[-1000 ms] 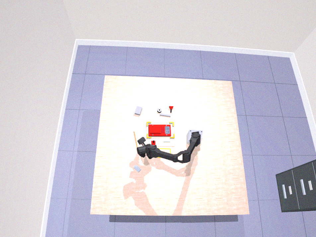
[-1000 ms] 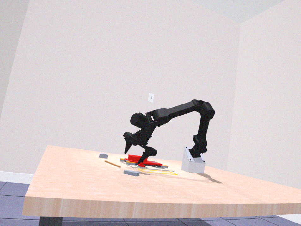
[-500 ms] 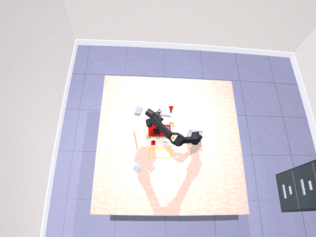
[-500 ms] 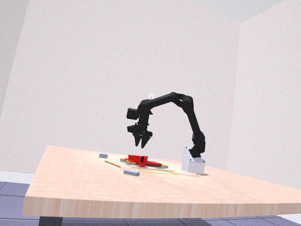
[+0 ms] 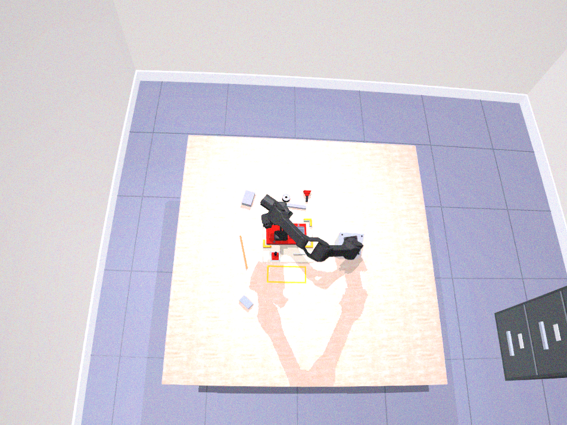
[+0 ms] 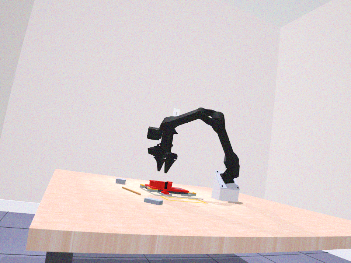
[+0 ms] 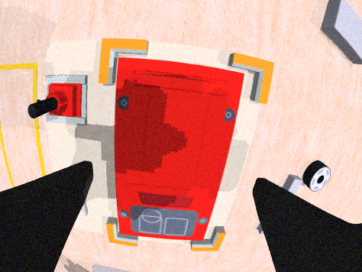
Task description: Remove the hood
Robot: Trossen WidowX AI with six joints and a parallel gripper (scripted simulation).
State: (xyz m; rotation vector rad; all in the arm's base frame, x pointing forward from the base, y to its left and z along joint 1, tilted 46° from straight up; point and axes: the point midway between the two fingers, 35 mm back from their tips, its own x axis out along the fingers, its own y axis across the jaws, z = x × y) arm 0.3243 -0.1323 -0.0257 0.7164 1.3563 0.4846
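The red hood is 6 cm below my gripper tip. Round my gripper tip: grey bar: 11 cm behind, 15 cm to the right, 9 cm below; then white wheel: 6 cm behind, 20 cm to the right, 9 cm below; then thin wooden stick: 18 cm ahead, 8 cm to the left, 9 cm below.
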